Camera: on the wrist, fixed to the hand. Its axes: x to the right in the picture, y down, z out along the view.
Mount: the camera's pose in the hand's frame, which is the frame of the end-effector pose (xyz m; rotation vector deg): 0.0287 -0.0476 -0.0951 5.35 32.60 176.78
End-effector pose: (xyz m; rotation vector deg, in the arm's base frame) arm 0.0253 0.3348 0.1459 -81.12 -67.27 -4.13
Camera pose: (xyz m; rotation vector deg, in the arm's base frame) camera 0.0626 0.2662 0.2236 -78.75 117.39 82.58
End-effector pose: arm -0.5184 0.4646 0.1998 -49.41 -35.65 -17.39
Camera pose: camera -0.4825 0.3605 0.2002 -38.20 88.02 122.89
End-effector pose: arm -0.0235 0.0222 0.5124 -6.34 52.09 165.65
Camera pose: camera -0.0425 0.0088 0.4047 -14.18 -8.56 -4.52
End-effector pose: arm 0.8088 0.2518 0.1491 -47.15 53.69 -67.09
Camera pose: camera 0.7071 0.2094 0.1498 73.72 65.47 80.37
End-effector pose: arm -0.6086 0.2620 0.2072 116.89 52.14 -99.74
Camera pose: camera -0.5644 0.3629 0.2079 58.80 -94.75 37.15
